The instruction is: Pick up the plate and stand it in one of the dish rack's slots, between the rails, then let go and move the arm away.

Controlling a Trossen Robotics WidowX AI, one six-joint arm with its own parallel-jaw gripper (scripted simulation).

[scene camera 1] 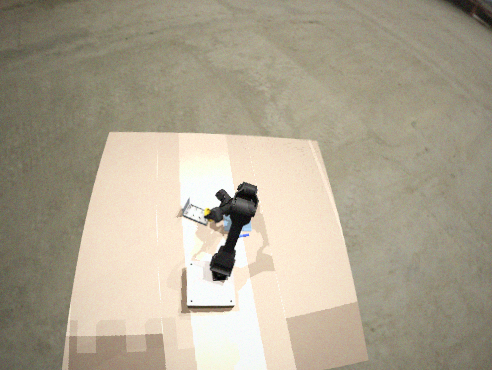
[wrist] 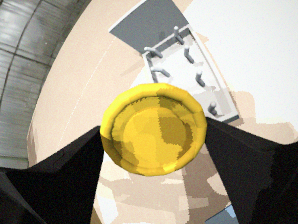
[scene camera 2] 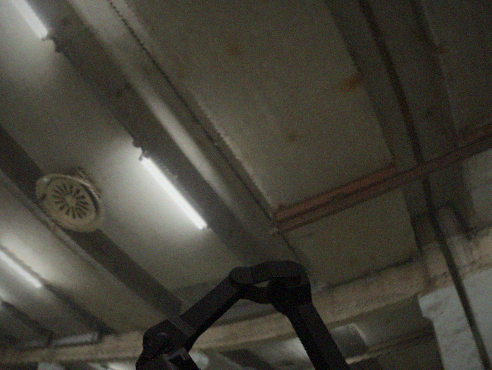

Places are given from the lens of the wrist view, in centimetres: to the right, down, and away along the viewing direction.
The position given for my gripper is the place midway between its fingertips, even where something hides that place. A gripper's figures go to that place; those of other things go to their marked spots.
my gripper (wrist: 153, 127): 0, 1, 10
yellow plate (wrist: 153, 129): 0, 1, 9
